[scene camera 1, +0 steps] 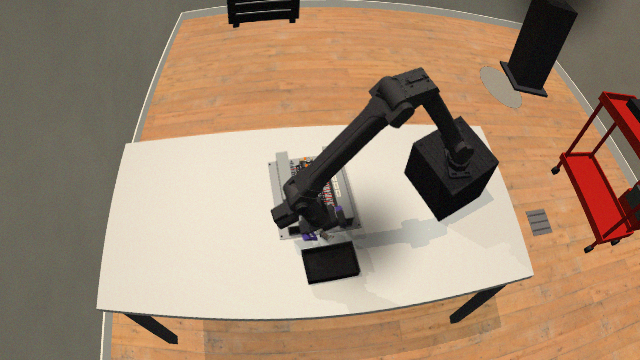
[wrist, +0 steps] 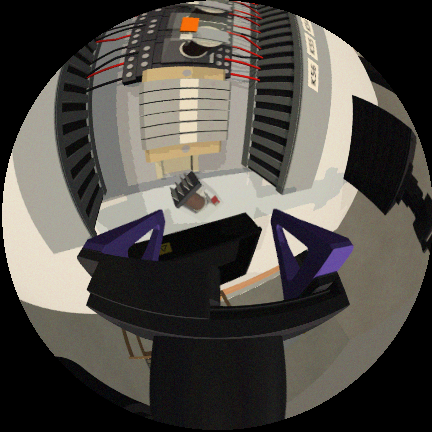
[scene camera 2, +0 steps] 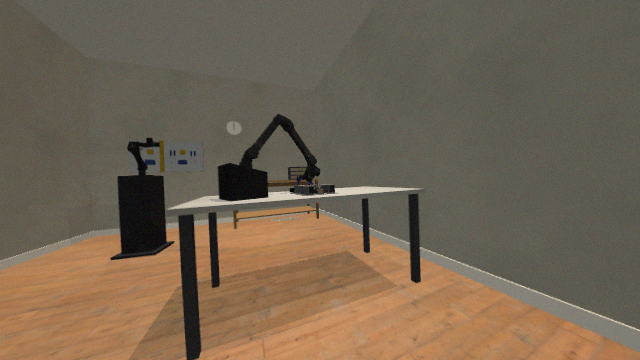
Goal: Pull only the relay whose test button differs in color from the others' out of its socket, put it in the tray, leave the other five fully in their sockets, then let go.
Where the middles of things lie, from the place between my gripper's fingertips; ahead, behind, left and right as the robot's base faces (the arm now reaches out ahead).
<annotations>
Right now my hand is 40 mm short of the grey terminal block (wrist: pixel 171 116), 70 mm to the left of it and 10 mm above it. Round my hand: grey panel (scene camera 1: pixel 273 173): 60 mm ahead, 170 mm to the right, 30 mm below.
</annotations>
